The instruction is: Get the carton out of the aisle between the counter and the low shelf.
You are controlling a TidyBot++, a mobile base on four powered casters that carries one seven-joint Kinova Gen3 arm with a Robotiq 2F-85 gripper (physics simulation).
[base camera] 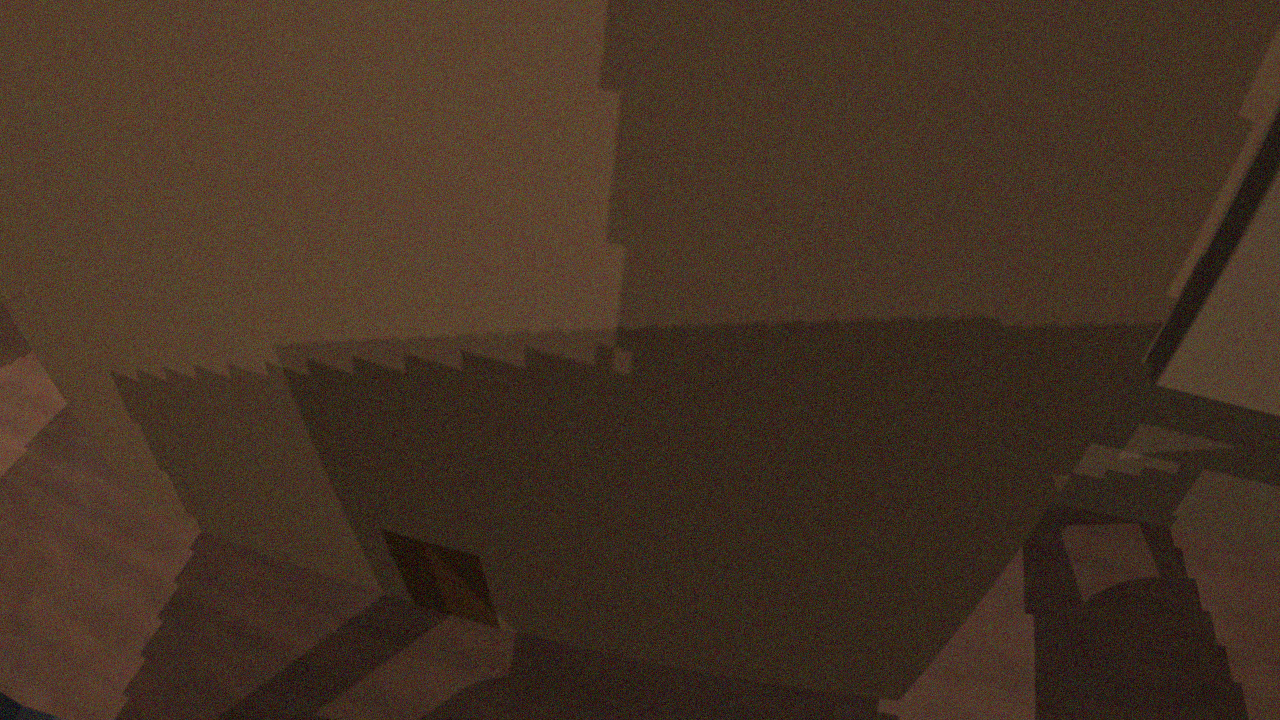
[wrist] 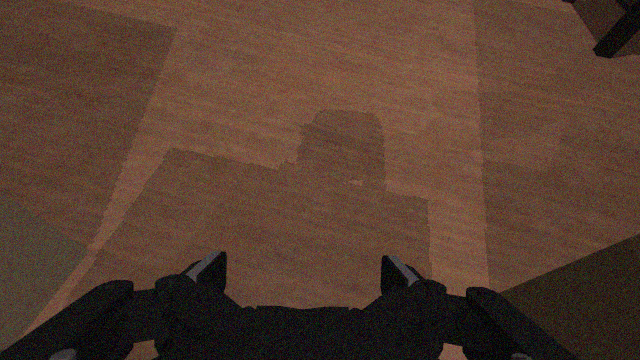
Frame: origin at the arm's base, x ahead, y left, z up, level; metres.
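Where they show: gripper, between the fingertips: (wrist: 304,270).
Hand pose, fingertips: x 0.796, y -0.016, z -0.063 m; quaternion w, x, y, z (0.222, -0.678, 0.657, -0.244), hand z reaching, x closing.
Things, the pixels of their top centre, and the offset from my fingertips. "spot": a spot on its surface instead. Level surfaces: height alone.
- carton, a spot on its surface: (base camera: 402,197) spot: 0.527 m back, 0.093 m left, 0.090 m down
- dark brown tape, centre of its top: (base camera: 428,542) 0.522 m back, 0.119 m left, 0.263 m down
- wooden floor, height of its surface: 0.333 m down
- black frame leg, a spot on its surface: (wrist: 617,37) spot: 0.958 m ahead, 1.064 m right, 0.261 m down
The carton (base camera: 402,197) is a large tan face very close to the base camera, filling most of that view, with deep shadow over its right and lower parts. A short strip of dark brown tape (base camera: 440,577) shows low on it. The carton does not show in the wrist view. My gripper (wrist: 304,270) is open, with no object between its fingers, and points down over the wooden floor (wrist: 320,75). A dark brown surface (wrist: 585,300), perhaps the counter's side, is at the lower right. A grey-green surface (wrist: 30,270) at the lower left cannot be identified surely.
A pale panel (base camera: 1239,304) with a dark edge stands close to the carton's right side in the base view. Wooden floor (base camera: 80,537) shows at the lower left. A black frame leg (wrist: 617,37) stands at the wrist view's upper right. Shadows cross the floor.
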